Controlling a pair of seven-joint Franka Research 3 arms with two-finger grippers.
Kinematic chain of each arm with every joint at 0, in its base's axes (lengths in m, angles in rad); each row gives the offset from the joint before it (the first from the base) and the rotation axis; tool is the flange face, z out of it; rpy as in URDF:
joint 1: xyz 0 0 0.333 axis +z
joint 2: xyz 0 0 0 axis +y
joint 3: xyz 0 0 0.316 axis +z
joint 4: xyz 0.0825 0 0 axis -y
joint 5: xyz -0.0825 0 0.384 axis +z
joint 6: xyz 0 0 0 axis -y
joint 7: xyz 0.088 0 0 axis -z
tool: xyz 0 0 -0.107 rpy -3.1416 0 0
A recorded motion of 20 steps. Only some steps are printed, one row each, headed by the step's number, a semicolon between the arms.
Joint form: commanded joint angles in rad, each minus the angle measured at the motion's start. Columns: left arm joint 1, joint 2, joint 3, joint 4, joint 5, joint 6, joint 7; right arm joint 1, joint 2, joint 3, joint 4, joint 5, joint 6, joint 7.
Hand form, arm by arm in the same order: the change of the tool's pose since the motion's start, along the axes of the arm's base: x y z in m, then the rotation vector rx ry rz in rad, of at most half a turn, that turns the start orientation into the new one. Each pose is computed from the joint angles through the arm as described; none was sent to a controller.
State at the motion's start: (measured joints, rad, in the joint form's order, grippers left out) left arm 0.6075 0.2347 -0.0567 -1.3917 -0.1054 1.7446 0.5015; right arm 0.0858 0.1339 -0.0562 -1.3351 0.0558 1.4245 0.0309
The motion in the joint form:
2: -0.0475 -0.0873 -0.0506 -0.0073 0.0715 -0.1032 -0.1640; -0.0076 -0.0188 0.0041 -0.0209 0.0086 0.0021 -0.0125
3: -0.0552 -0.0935 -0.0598 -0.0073 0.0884 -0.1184 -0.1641; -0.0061 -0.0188 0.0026 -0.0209 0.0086 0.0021 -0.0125
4: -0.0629 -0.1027 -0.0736 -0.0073 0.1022 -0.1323 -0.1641; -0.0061 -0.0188 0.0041 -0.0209 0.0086 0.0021 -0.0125
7: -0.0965 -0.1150 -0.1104 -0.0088 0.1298 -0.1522 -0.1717; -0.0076 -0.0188 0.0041 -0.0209 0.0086 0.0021 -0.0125
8: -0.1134 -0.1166 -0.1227 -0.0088 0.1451 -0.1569 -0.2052; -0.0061 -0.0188 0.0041 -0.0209 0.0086 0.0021 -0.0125
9: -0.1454 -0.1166 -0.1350 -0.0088 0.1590 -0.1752 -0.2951; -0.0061 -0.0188 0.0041 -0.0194 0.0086 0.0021 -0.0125
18: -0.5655 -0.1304 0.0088 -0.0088 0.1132 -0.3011 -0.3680; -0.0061 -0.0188 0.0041 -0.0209 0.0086 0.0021 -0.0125
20: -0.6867 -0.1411 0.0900 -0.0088 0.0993 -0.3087 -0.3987; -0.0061 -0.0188 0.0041 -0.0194 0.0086 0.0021 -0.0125
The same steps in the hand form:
2: -0.0041 -0.0640 0.0406 0.0273 0.0561 0.0555; -0.0054 -0.0017 0.0015 0.0107 -0.0003 0.0096
3: -0.0035 -0.0730 0.0428 0.0391 0.0706 0.0387; -0.0054 -0.0017 0.0015 0.0105 -0.0003 0.0096
4: -0.0026 -0.0849 0.0471 0.0500 0.0795 0.0177; -0.0054 -0.0009 0.0015 0.0107 -0.0003 0.0111
7: 0.0066 -0.1224 0.0521 0.0718 0.0948 -0.0434; -0.0054 -0.0017 0.0015 0.0107 -0.0003 0.0096
8: 0.0108 -0.1371 0.0527 0.0817 0.1013 -0.0380; -0.0054 -0.0009 0.0015 0.0107 -0.0003 0.0111
9: 0.0165 -0.1607 0.0512 0.0809 0.1203 0.0081; -0.0054 -0.0009 0.0022 0.0107 -0.0018 0.0111
18: 0.0245 -0.3323 0.0471 0.0505 0.2198 -0.2033; -0.0054 -0.0009 0.0015 0.0107 -0.0003 0.0111
20: 0.0197 -0.3593 0.0525 0.0480 0.2163 -0.2143; -0.0054 -0.0009 0.0022 0.0107 -0.0018 0.0111

